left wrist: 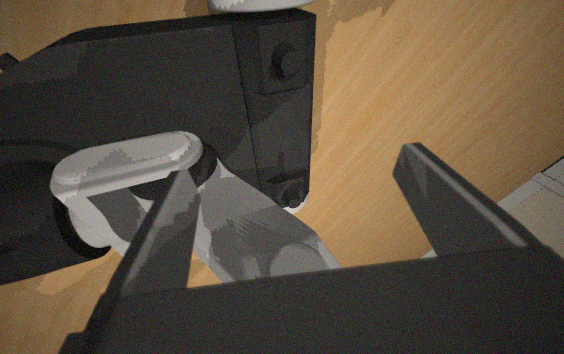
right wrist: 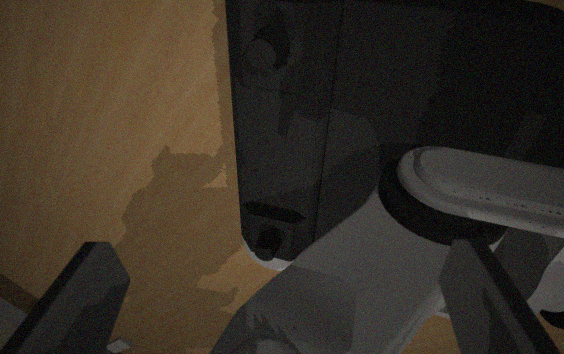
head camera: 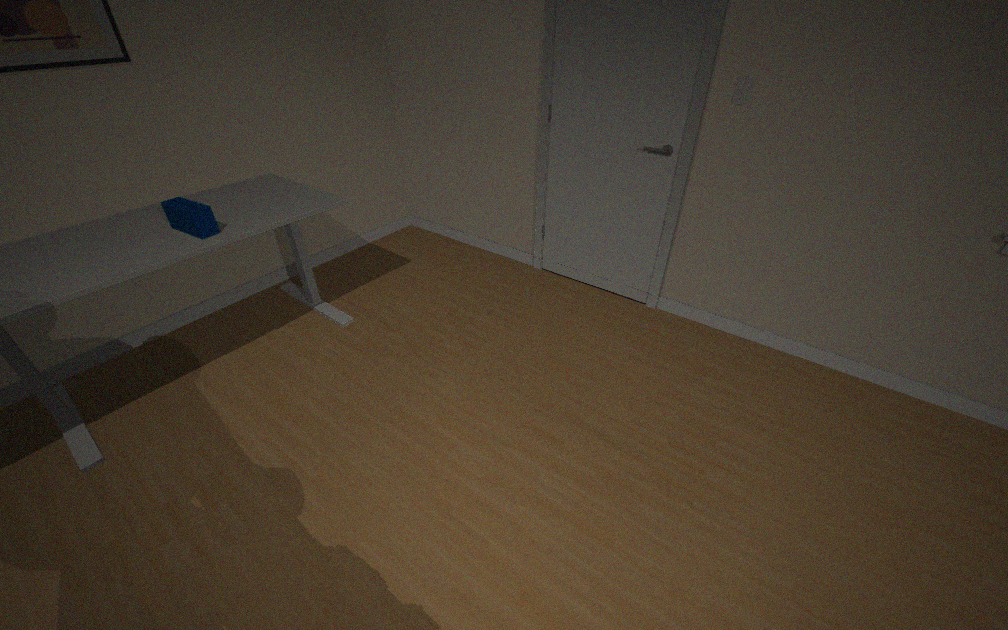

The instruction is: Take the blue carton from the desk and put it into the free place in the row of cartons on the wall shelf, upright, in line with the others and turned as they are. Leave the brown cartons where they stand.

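The blue carton (head camera: 191, 217) stands on the white desk (head camera: 96, 241) at the left of the head camera view, near the desk's front edge. My left gripper (left wrist: 296, 171) is open, its two fingers wide apart with nothing between them. My right gripper (right wrist: 278, 260) is open and empty too. Both hang beside the robot's own base, away from the carton, and neither shows in the head camera view. The wall shelf and the brown cartons do not show in these views.
A closed door (head camera: 605, 148) with a lever handle is in the far wall. A framed picture (head camera: 117, 33) hangs above the desk. The desk's feet (head camera: 81, 445) stand out onto the wooden floor (head camera: 557, 445). The robot's dark base (left wrist: 150, 90) (right wrist: 285, 150) is close to both grippers.
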